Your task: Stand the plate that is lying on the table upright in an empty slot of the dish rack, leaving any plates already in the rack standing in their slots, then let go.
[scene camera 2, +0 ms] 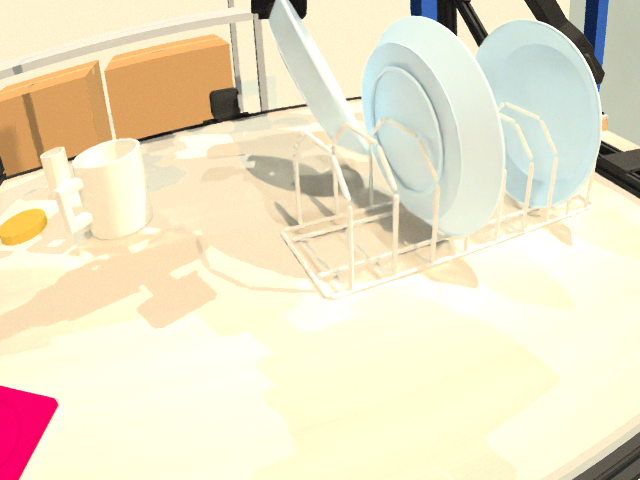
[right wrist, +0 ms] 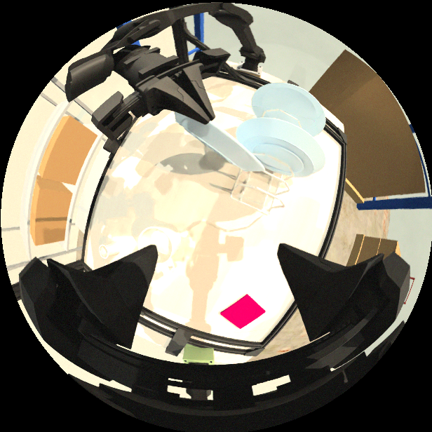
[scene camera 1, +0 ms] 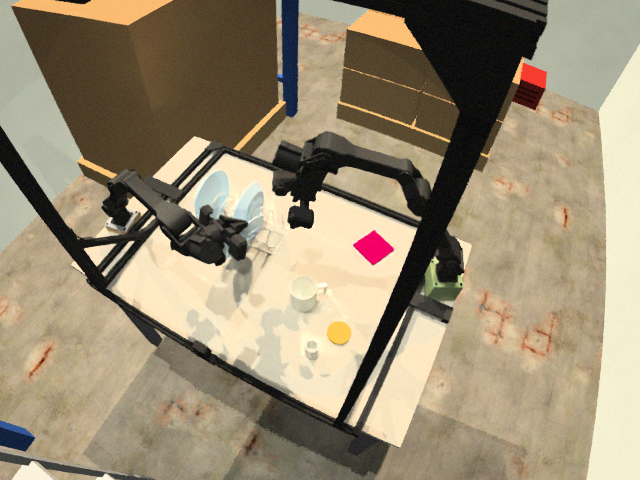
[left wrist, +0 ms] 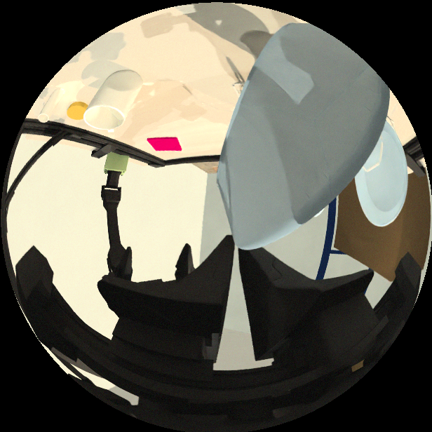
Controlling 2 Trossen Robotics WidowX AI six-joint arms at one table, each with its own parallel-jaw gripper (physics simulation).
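Places are measured from the left arm's base along level axes (x ahead, y left, z up), in centimetres.
Pixels of known places: left gripper, between the fingertips: (scene camera 1: 246,222); left arm's base, origin of its link: (scene camera 1: 121,218); right arm's base, origin of its link: (scene camera 1: 446,273).
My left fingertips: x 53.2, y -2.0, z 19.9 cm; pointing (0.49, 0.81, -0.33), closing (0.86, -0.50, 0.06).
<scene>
Ahead of a thing's pixels: the offset from my left fingertips to its top centre. "pt": to the spot under its first point.
A light blue plate {pt dy +8.0, dx +1.3, dz -8.0 cm} (scene camera 2: 312,77) (left wrist: 305,125) (right wrist: 225,142) is held by its upper edge in my left gripper (left wrist: 235,241) (right wrist: 210,120), which is shut on it. The plate is steeply tilted, its lower edge above the table at the white wire dish rack {pt dy +17.4, dx +4.2, dz -18.6 cm} (scene camera 2: 351,248). In scene camera 2 this edge is behind the rack's wires; I cannot tell if it touches them or which slot it is over. Two other light blue plates, a nearer one {dy +12.9, dx -5.6, dz -2.5 cm} (scene camera 2: 480,139) (right wrist: 280,145) and a farther one {dy +14.9, dx -21.0, dz -2.5 cm} (scene camera 2: 542,103) (right wrist: 290,107), stand in the rack. My right gripper (right wrist: 218,251) is open and empty, raised away from the rack.
A white mug {pt dy -5.3, dx +18.3, dz -22.0 cm} (scene camera 1: 303,294) (scene camera 2: 116,191) stands apart from the rack. A small white cup {dy -22.6, dx +26.0, dz -16.5 cm} (scene camera 1: 311,350) and a yellow disc {dy -14.4, dx +32.0, dz -21.6 cm} (scene camera 1: 339,332) (scene camera 2: 23,226) are near it. A pink square {pt dy +18.5, dx +35.5, dz -22.0 cm} (scene camera 1: 373,247) (right wrist: 243,311) lies on the table. Black frame posts and rails edge the table.
</scene>
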